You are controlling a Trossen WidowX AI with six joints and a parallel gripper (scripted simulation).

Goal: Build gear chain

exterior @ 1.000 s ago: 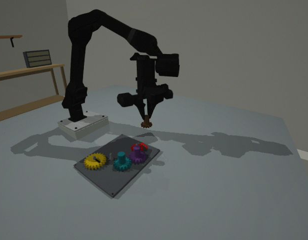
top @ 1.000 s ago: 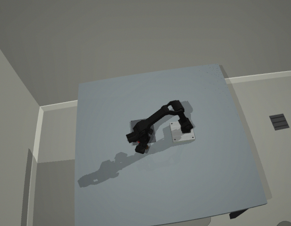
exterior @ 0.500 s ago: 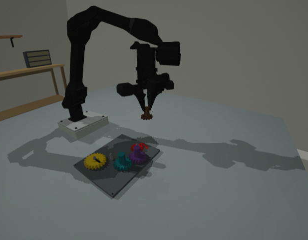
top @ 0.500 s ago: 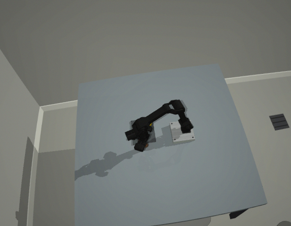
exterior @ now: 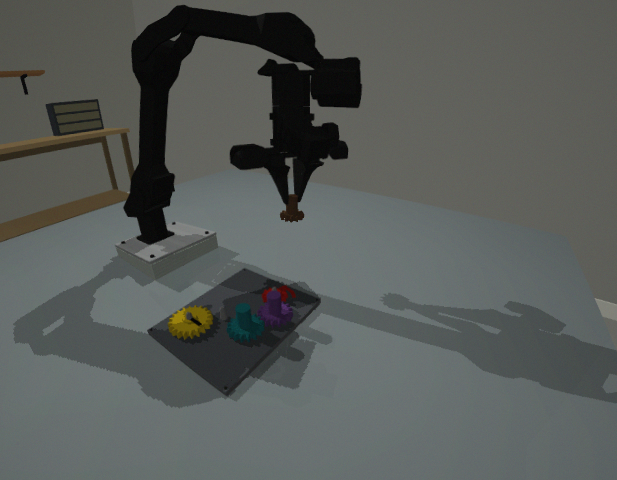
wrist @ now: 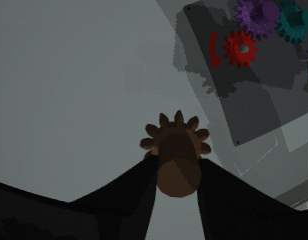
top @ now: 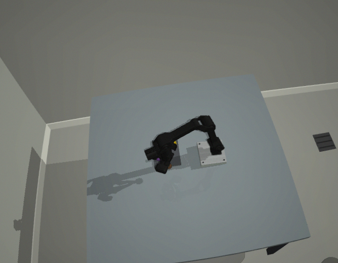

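My gripper tip is 40 mm short of the teal gear, 170 mm to the left of it and 110 mm above it. Round my gripper tip: red gear: 30 mm ahead, 90 mm to the right, 120 mm below; then brown gear: 10 mm below; then red arrow: 40 mm ahead, 60 mm to the right, 130 mm below.
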